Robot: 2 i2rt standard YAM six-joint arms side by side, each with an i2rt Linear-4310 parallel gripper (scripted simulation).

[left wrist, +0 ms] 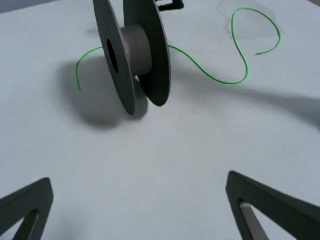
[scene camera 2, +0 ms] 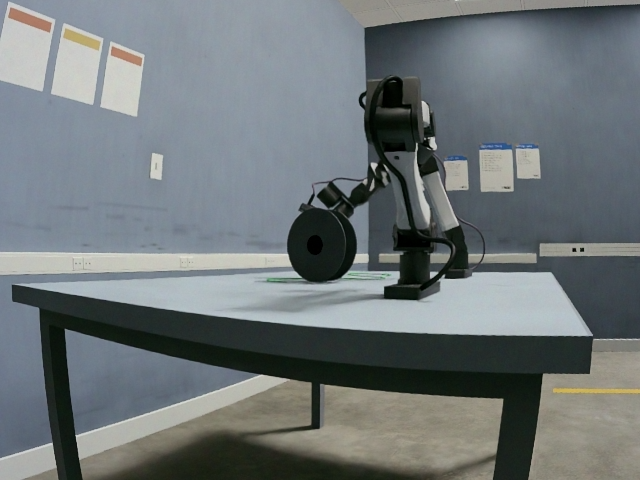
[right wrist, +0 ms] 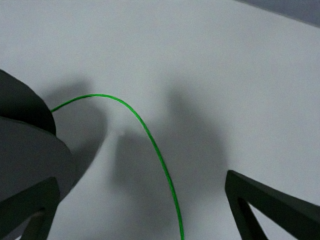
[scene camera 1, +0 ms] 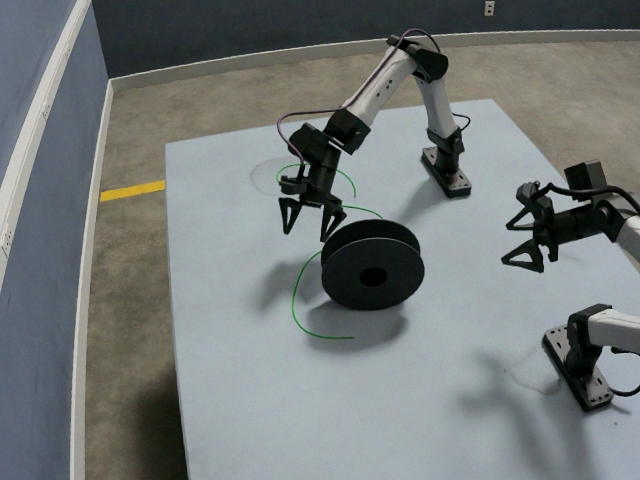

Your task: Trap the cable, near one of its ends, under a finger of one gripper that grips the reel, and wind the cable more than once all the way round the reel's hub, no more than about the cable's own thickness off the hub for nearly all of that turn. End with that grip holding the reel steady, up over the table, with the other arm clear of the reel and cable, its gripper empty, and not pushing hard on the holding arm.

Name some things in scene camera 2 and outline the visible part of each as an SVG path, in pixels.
A black reel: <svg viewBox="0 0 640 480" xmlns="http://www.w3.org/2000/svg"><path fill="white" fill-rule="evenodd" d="M308 209L295 219L290 228L287 239L287 252L290 263L300 277L310 282L340 279L350 270L356 257L357 237L350 220L339 211L322 208Z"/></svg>
